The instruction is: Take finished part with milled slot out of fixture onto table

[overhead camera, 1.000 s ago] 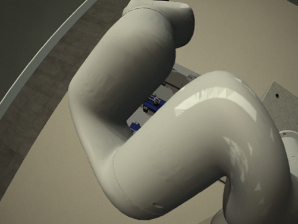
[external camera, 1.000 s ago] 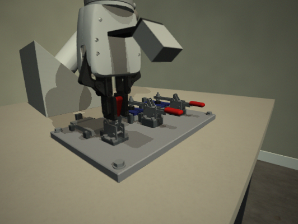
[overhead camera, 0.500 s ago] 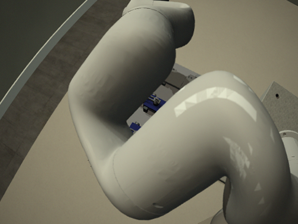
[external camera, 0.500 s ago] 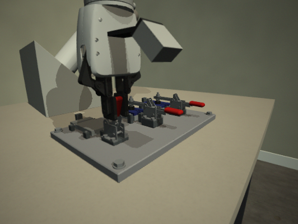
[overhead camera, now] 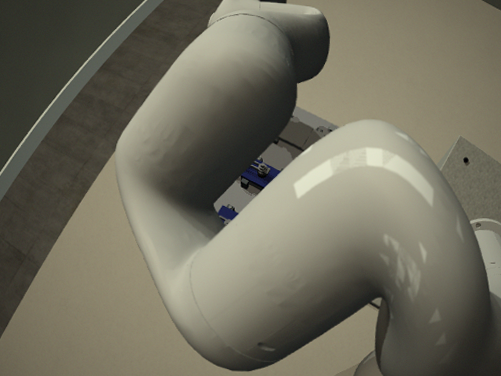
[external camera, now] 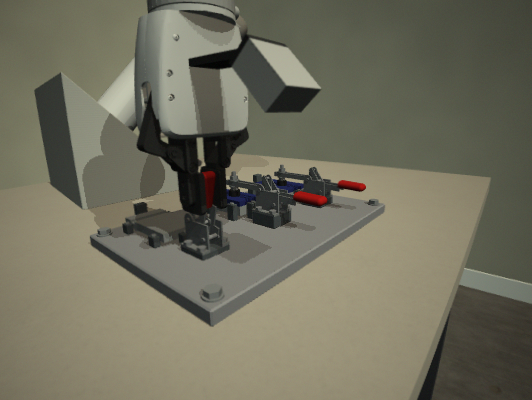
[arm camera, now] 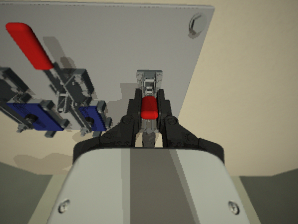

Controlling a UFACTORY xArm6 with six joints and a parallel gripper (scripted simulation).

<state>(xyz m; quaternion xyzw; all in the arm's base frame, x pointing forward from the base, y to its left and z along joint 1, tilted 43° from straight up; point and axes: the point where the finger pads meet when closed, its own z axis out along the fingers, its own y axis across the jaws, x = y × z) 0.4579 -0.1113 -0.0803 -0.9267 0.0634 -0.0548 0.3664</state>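
The grey finished part lies 100 mm behind my hand, 50 mm below it and 10 mm to the left of it. From my hand the other things lie so: blue blank 230 mm to the left, 70 mm behind, 50 mm below; then grey fixture plate 110 mm to the left, 70 mm below, 30 mm behind.
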